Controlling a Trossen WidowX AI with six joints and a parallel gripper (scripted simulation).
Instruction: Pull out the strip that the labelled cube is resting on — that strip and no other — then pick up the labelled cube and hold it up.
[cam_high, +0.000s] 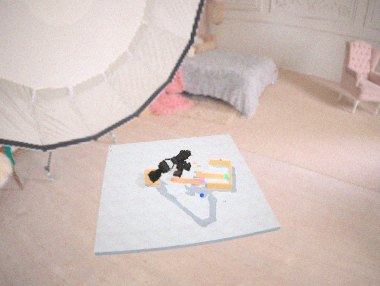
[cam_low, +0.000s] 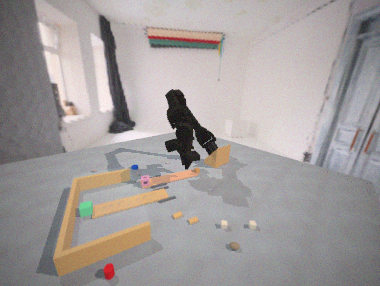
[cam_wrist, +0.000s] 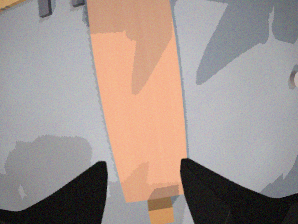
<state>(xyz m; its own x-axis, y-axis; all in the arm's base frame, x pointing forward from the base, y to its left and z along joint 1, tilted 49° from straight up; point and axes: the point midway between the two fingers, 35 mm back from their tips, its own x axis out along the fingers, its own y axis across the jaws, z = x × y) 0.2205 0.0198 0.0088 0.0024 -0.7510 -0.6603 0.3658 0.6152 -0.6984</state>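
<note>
The pale orange strip is 6 cm ahead of my gripper tip, 2 cm to the right of it and 4 cm below it. Also, from my gripper tip: brown pebble 13 cm ahead, 35 cm to the left, 4 cm below; blue cylinder 15 cm ahead, 20 cm to the right, 4 cm below; pink cube 18 cm ahead, 4 cm to the right, 2 cm below.
</note>
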